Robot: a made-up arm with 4 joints.
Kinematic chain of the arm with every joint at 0, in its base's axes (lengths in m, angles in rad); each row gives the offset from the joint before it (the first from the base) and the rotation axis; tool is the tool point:
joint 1: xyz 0 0 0.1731 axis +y
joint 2: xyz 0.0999 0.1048 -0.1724 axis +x
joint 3: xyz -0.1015 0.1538 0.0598 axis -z
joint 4: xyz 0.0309 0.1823 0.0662 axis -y
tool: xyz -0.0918 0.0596 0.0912
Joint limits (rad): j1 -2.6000..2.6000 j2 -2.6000..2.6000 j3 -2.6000..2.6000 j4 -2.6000..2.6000
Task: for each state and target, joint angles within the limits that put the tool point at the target. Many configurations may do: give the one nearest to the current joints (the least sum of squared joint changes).
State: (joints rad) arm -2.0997 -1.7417 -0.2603 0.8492
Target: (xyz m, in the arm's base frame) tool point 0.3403 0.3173 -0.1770
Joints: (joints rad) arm -1.2106 -1.3193 -0.5260 0.6834
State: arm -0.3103 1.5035 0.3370 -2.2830
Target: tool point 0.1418 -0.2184 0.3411
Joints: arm -0.7589 2.1032 0.3335 -1.9409
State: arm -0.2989 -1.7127 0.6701 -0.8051
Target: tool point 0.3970 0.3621 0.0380
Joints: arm -0.6060 -1.5230 1.1948 -1.1012
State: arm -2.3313 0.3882 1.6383 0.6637
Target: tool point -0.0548 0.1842 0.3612
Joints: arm -1.8484 -0.4696 2.5800 0.2586
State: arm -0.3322 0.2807 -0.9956 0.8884
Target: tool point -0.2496 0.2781 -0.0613
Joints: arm -0.0266 -0.6414 -1.1800 1.3228
